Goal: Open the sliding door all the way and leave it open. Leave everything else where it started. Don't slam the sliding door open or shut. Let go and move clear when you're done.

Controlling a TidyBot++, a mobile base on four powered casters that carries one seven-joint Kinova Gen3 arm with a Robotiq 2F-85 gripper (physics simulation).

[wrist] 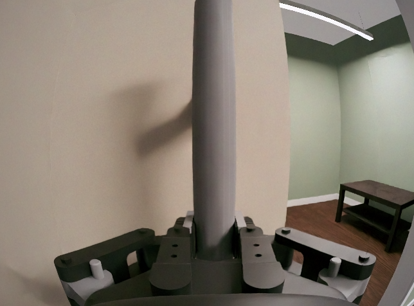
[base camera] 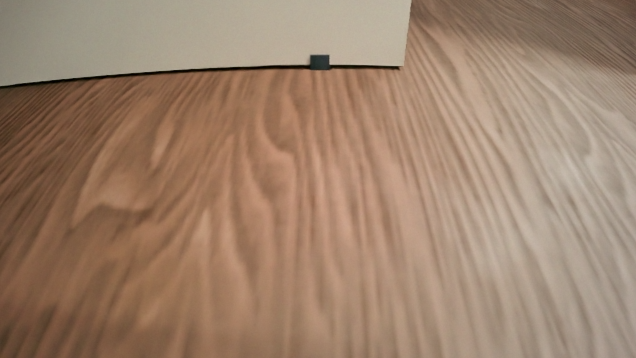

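Frame: origin at the arm's base, x back, y right, z up, level; millimetres.
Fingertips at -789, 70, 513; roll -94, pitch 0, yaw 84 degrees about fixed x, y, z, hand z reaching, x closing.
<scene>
A point is followed by its place in that frame, as x, y, z.
The sliding door (base camera: 200, 35) @(-812, -268, -313) (wrist: 125, 200) is a plain cream panel. In the wrist view it fills the left and middle, and its right edge stands beside an opening into a green room. Its handle (wrist: 214, 125) is a thick grey upright bar in front of the panel. My gripper (wrist: 213, 222) is shut on the bar, with one finger on each side. In the base camera view the door's lower edge runs close above the floor and its right corner shows; the handle and gripper do not show there.
A small dark block (base camera: 320, 62) @(-813, -26, -378) sits at the door's lower edge. Through the opening, a dark low table (wrist: 377, 192) stands on the wood floor (base camera: 300, 225) @(-399, -34, -396) by a green wall (wrist: 312, 130). A pale edge (wrist: 400, 280) runs up the far right of the wrist view.
</scene>
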